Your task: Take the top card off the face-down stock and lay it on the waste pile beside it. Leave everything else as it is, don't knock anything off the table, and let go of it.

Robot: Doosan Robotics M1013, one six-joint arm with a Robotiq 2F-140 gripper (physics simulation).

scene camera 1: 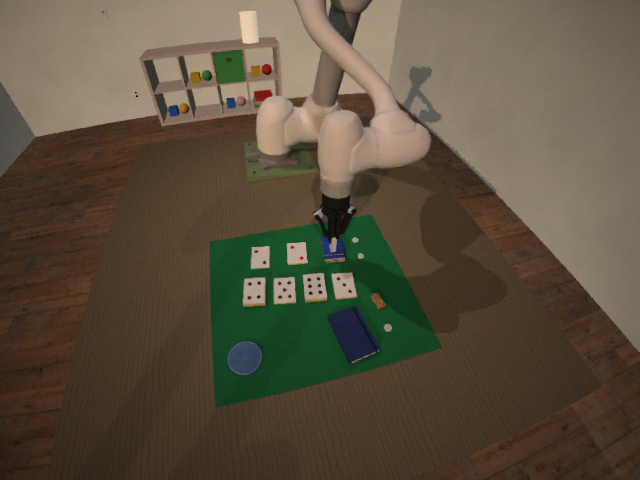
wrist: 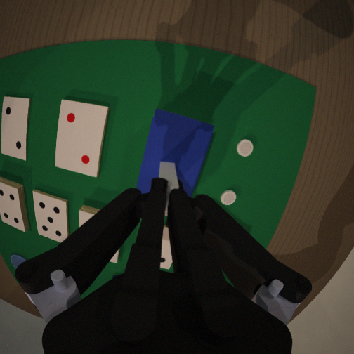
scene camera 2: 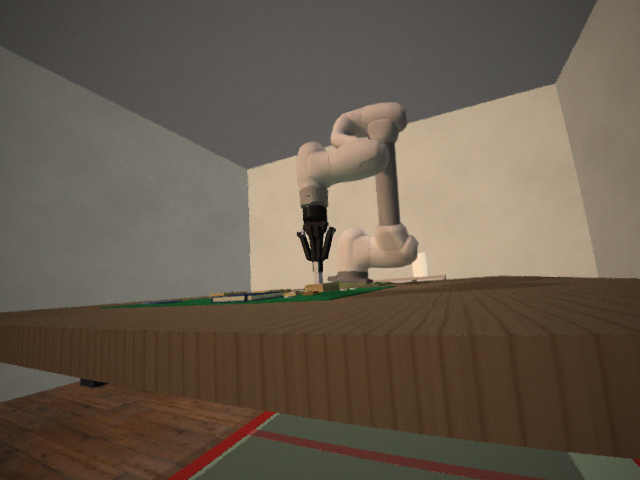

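Where they show: gripper, between the fingertips: (scene camera 1: 332, 249) (scene camera 2: 318, 283); arm's base, origin of its link: (scene camera 1: 274, 157) (scene camera 2: 352, 282).
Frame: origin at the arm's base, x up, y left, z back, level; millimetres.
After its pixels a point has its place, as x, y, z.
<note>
The face-down stock (scene camera 1: 339, 249) {6, 29, -623} (scene camera 2: 330, 286) {-4, 44, -614} (wrist: 176, 137) is a thick pile with a blue back, at the back right of the green mat. A pale line runs across it near its front edge in scene camera 1. The waste pile beside it, to its left, shows a white card with two red pips (scene camera 1: 296, 253) {-11, -102, -572} (wrist: 80, 140). My gripper (scene camera 1: 333, 245) {6, 8, -613} (scene camera 2: 317, 277) {6, 8, -613} (wrist: 165, 173) points down with its fingers shut together. The fingertips are at the top of the stock, over its front part in the wrist view; whether they touch it cannot be told. No card shows between them.
A black-pip card (scene camera 1: 260, 257) {-14, -216, -541} (wrist: 15, 127) lies further left. Several face-up piles form a row in front. White discs (scene camera 1: 355, 240) {-14, 107, -593} (wrist: 245, 148) lie right of the stock. A cork-coloured piece (scene camera 1: 377, 300) {-10, 54, -831}, a dark blue notebook (scene camera 1: 353, 334) {-5, -61, -898} and a blue round coaster (scene camera 1: 245, 357) {-14, -345, -847} lie further forward.
</note>
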